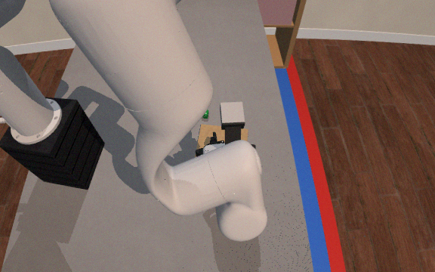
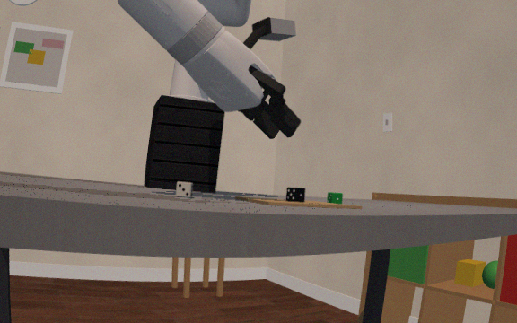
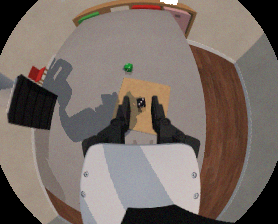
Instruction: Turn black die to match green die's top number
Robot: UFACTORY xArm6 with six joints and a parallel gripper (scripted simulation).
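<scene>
The black die lies 40 mm to the left of my hand and 100 mm below it. Round my hand: tan mat (40 mm to the left, 110 mm below); green die (50 mm behind, 160 mm to the left, 100 mm below); white die (20 mm behind, 120 mm to the right, 100 mm below).
</scene>
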